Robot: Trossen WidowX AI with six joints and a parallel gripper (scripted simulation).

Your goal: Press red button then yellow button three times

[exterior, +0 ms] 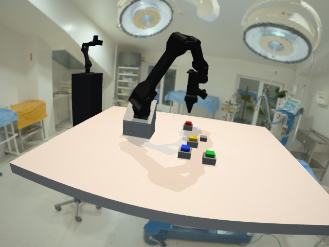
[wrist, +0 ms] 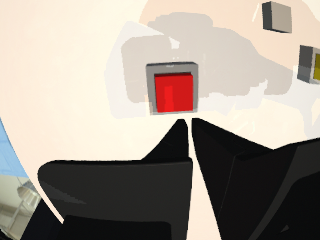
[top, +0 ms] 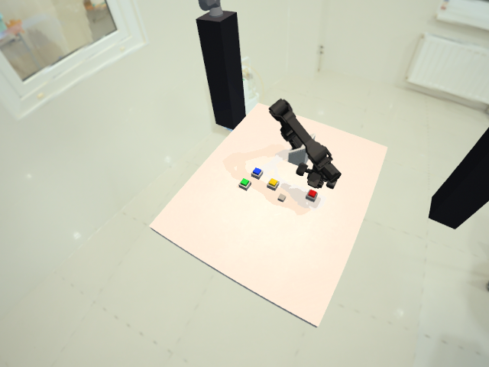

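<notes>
My gripper tip is 6 cm above the red button. Also, from my gripper tip: yellow button: 20 cm to the right, 6 cm below, 4 cm ahead; then small grey block: 13 cm to the right, 9 cm ahead, 8 cm below; then blue button: 31 cm to the right, 6 cm below, 1 cm ahead.
</notes>
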